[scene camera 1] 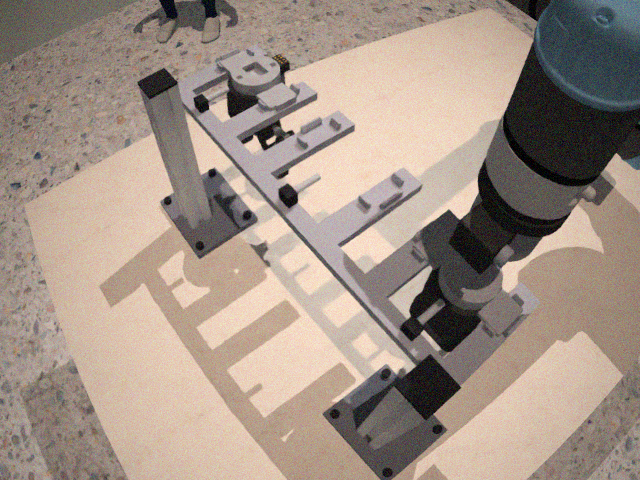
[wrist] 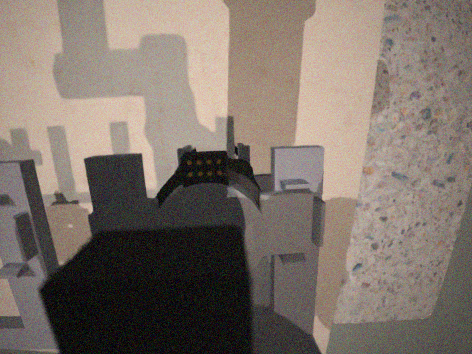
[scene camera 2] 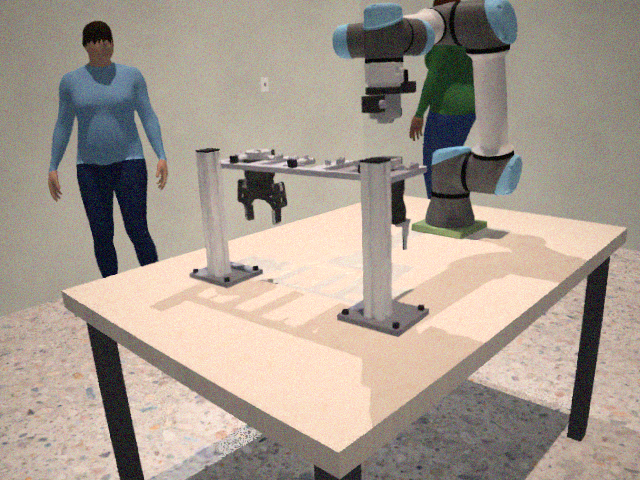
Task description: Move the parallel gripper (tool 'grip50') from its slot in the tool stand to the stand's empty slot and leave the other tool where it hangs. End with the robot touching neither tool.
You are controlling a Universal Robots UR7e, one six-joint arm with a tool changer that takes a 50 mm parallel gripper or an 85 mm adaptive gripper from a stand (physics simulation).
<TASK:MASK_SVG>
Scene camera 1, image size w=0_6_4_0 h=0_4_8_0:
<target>adaptive gripper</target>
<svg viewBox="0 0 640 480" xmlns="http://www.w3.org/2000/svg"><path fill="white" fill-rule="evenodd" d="M289 170L275 177L276 180L282 179L288 175ZM253 134L240 142L242 144L246 144L247 142L251 141L253 139ZM295 133L292 130L288 132L282 130L280 120L254 133L254 135L257 136L263 151L266 151ZM276 136L275 142L268 145L266 140L272 138L273 136ZM219 62L231 75L228 79L230 92L227 93L228 115L231 118L258 104L259 99L272 111L277 104L297 96L295 92L285 85L284 72L290 70L290 62L280 54L269 58L267 56L249 56L246 52L242 51Z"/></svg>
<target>parallel gripper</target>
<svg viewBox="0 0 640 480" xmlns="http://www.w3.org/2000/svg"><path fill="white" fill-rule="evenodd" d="M439 225L413 246L432 267L432 271L424 285L423 291L415 297L409 312L411 316L413 315L417 319L436 301L442 299L445 302L445 306L423 326L427 334L442 350L451 352L481 321L485 324L487 323L496 332L495 335L499 337L523 312L523 309L502 288L502 268L499 268L493 262L479 275L449 244L452 235Z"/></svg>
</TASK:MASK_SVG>
